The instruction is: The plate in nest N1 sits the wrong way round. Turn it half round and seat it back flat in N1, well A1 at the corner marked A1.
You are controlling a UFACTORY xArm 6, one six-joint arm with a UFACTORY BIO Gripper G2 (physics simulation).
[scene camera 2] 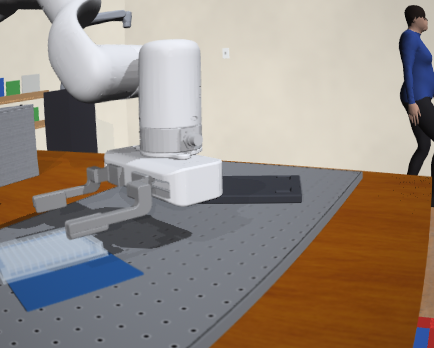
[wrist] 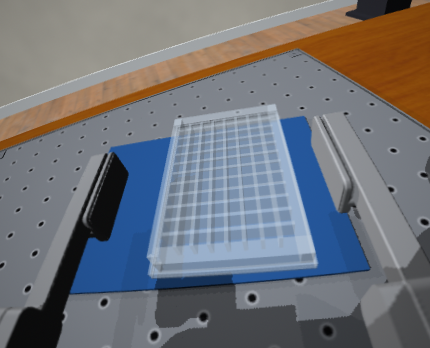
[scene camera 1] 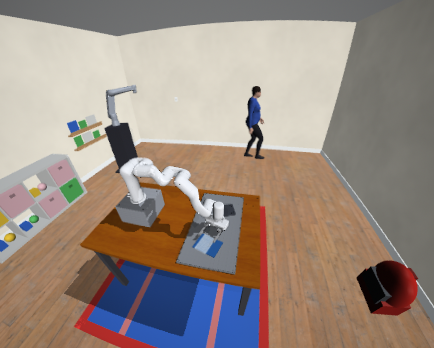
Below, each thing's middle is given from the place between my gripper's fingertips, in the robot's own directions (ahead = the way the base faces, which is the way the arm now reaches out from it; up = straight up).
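There is the clear well plate (wrist: 229, 203), and my hand is 4 cm above it, 1 cm past it and 1 cm to the left of it. As for the flat blue square (scene camera 2: 36, 292), it is 5 cm below my hand, 1 cm ahead of it and 2 cm to the right of it.
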